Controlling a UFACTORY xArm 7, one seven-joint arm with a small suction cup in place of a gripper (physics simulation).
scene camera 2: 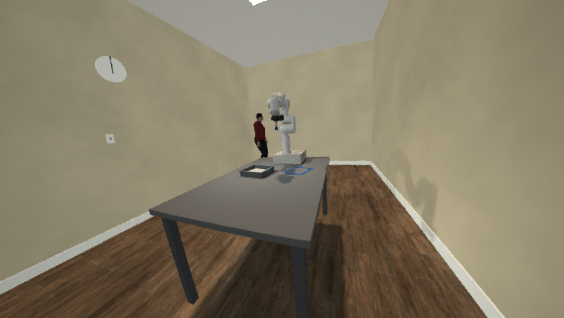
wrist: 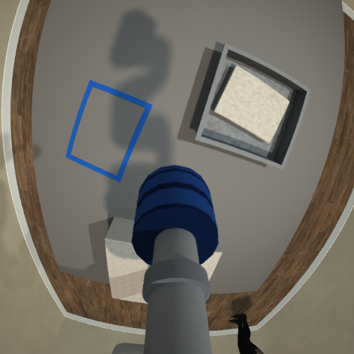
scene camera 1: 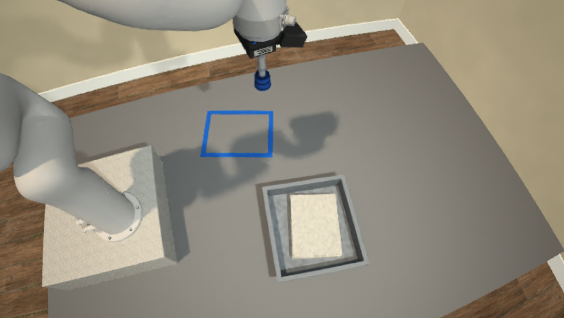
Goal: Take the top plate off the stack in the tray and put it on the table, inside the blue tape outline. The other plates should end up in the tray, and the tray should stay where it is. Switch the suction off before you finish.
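Places are measured from the arm's base along level axes (x ahead, y right, z down), in metres.
Pixels of known places: hand, tool point: [scene camera 2: 276,130] [scene camera 1: 262,84]; arm's base, link origin: [scene camera 2: 286,153] [scene camera 1: 118,216].
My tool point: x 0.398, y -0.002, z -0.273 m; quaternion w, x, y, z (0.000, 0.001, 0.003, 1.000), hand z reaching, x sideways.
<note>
Ahead of a thing's pixels: the offset from my tool point to its top centre. Level surfaces: height alone.
A cream rectangular plate {dx +0.052, dy +0.194, dz +0.346 m} [scene camera 1: 315,226] [scene camera 2: 258,170] [wrist: 252,104] is the top of the stack in the grey tray {dx +0.042, dy +0.198, dz +0.324 m} [scene camera 1: 355,222] [scene camera 2: 256,175] [wrist: 212,95]; plates beneath it cannot be told apart. The blue tape outline [scene camera 1: 237,155] [scene camera 2: 299,174] [wrist: 79,119] lies on the table, apart from the tray, and no plate lies inside it. My gripper, a blue suction cup [scene camera 1: 262,88] [scene camera 2: 276,129] [wrist: 174,170], hangs high above the table, away from the tray, with nothing on it, so it is open.
The grey table {dz +0.374 m} [scene camera 1: 425,150] [scene camera 2: 240,200] [wrist: 240,210] bears the pale base block [scene camera 1: 105,260] [scene camera 2: 290,158] [wrist: 125,275] of the arm. The arm's shadow falls across part of the outline. A person [scene camera 2: 259,134] in a red top stands behind the table.
</note>
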